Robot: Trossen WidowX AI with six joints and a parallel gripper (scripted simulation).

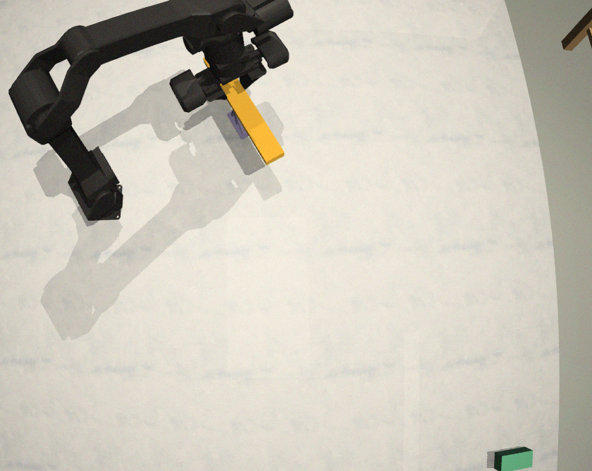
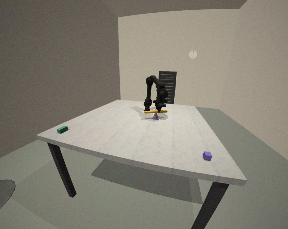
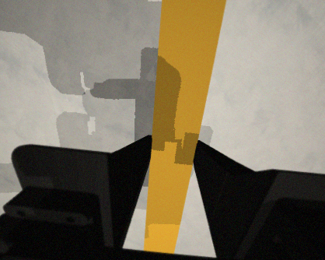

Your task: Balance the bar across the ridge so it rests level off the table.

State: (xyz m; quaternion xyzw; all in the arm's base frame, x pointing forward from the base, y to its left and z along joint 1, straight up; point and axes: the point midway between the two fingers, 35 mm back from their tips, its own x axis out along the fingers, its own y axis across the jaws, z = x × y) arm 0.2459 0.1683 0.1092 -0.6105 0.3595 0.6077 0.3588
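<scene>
My gripper tip is now 20 mm to the left of the orange bar and 10 mm short of it. The rest, counted from my gripper tip: purple cube 490 mm ahead, 330 mm to the left, 60 mm below; then green block 670 mm to the right, 490 mm ahead, 60 mm below.
</scene>
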